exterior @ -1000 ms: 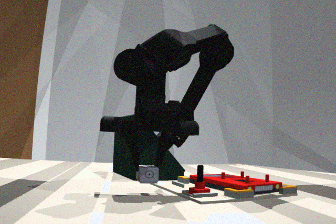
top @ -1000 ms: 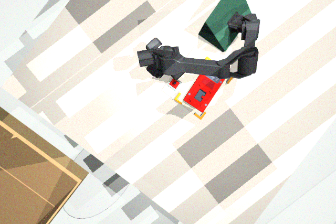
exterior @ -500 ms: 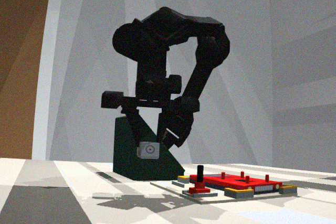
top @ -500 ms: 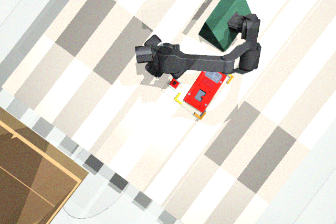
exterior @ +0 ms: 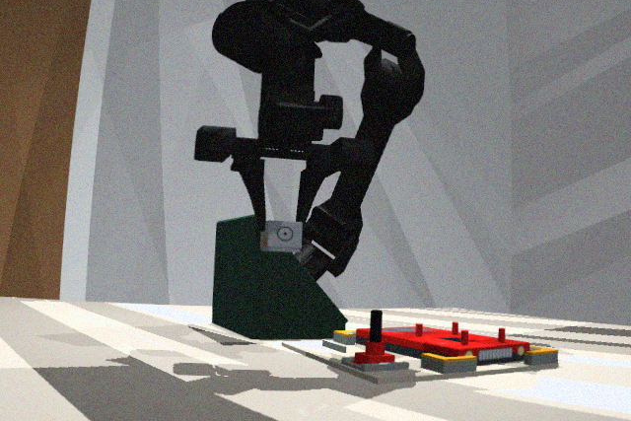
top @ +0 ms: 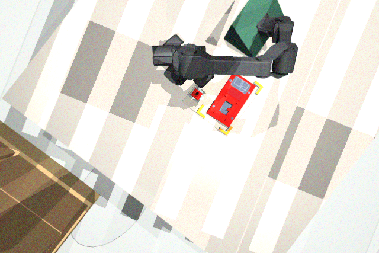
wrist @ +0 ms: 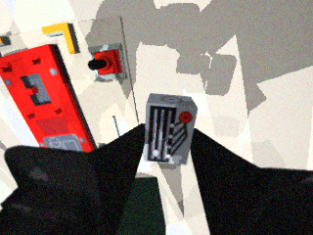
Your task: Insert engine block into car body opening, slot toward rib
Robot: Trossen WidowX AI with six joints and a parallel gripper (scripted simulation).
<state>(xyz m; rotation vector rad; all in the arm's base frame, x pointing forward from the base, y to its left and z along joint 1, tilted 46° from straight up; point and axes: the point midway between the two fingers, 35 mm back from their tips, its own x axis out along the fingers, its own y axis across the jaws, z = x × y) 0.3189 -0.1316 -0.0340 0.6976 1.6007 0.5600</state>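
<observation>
My gripper tip is now 10 cm above the black peg, 9 cm to the right of it and 5 cm short of it. Also, from my gripper tip: engine block (1 cm below).
</observation>
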